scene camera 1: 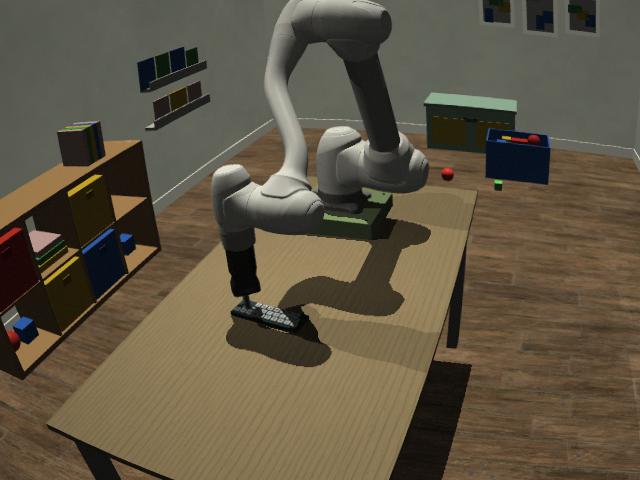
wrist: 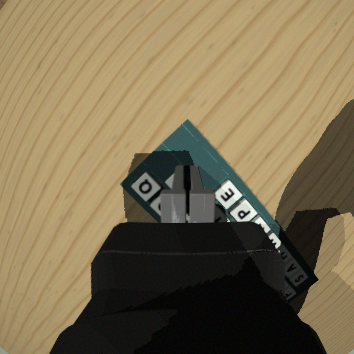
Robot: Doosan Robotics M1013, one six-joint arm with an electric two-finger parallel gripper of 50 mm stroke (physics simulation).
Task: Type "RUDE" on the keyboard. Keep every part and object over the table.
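Places are measured from the arm's base along level axes (x left, y back, z up), in metres.
Pixels of known places: gripper, fingertip midpoint: (scene camera 1: 247, 306) (wrist: 186, 179); arm's base, link origin: (scene camera 1: 340, 201).
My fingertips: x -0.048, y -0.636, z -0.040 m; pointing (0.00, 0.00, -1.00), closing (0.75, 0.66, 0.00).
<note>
For each thing: its top centre in the pictures, then the offset to it from my fingertips. Level surfaces: height alone.
- dark teal keyboard, top centre: (wrist: 241, 248) (scene camera 1: 268, 312) dx +0.072, dy -0.013, dz +0.003 m
- keys Q, top centre: (wrist: 145, 186) dx -0.019, dy -0.023, dz +0.003 m
- E, top centre: (wrist: 227, 194) dx +0.030, dy +0.012, dz +0.003 m
- P, top centre: (wrist: 243, 212) dx +0.049, dy +0.010, dz +0.003 m
- wooden table, surface height: dz -0.015 m
The dark teal keyboard (scene camera 1: 273, 313) (wrist: 202, 149) with pale letter keys lies on the table, set at an angle in the wrist view. The keys Q (wrist: 145, 187), E (wrist: 228, 194) and P (wrist: 243, 212) show in the wrist view, with A and S in shade farther along. My gripper (scene camera 1: 247, 306) (wrist: 186, 179) is shut and empty, pointing down over the Q end of the keyboard. Its fingertips cover part of a key between Q and E. Whether they touch that key cannot be told. The gripper body hides many keys, and R, U and D cannot be made out.
The wooden table (scene camera 1: 217, 403) carries the green arm base (scene camera 1: 346, 224) at its back. The arm's shadow falls across the table and part of the keyboard. A shelf unit (scene camera 1: 124, 150) stands left of the table. A blue bin (scene camera 1: 516, 161) and a red ball (scene camera 1: 447, 174) are on the floor behind.
</note>
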